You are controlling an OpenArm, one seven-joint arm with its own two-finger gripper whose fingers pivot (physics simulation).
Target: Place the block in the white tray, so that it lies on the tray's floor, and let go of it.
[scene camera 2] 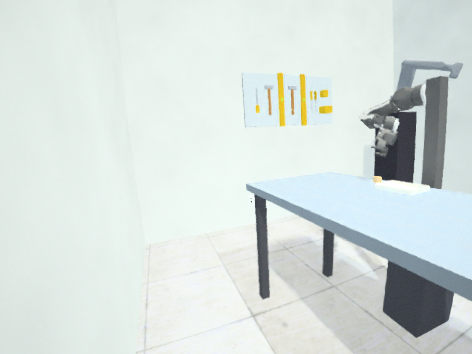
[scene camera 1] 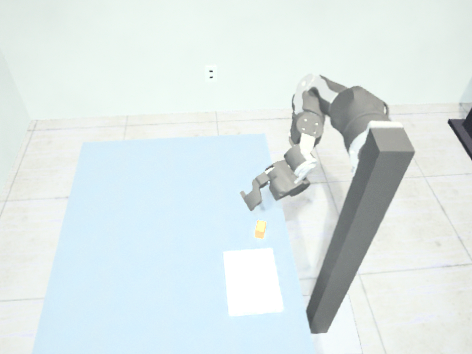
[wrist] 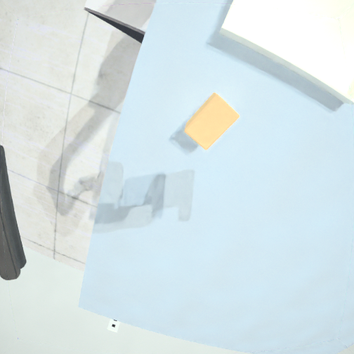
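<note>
The orange block (scene camera 1: 260, 229) (scene camera 2: 377, 179) (wrist: 212, 121) lies on the blue table, outside the white tray and a short gap from its nearest edge. The white tray (scene camera 1: 254, 282) (scene camera 2: 402, 187) (wrist: 305, 40) lies flat on the table; its inside shows no object in scene camera 1. My gripper (scene camera 1: 275, 199) (scene camera 2: 381, 150) is open and empty, high above the table near its right edge in scene camera 1, up and a little to the right of the block there. In the wrist view one dark finger shows at the left edge; the other finger does not show.
The blue table (scene camera 1: 150, 225) (scene camera 2: 320, 200) (wrist: 250, 250) ends close to the right of the block and tray in scene camera 1. The arm's dark post (scene camera 1: 357, 230) (scene camera 2: 435, 135) stands beyond that edge. A tool board (scene camera 2: 255, 120) hangs on the wall.
</note>
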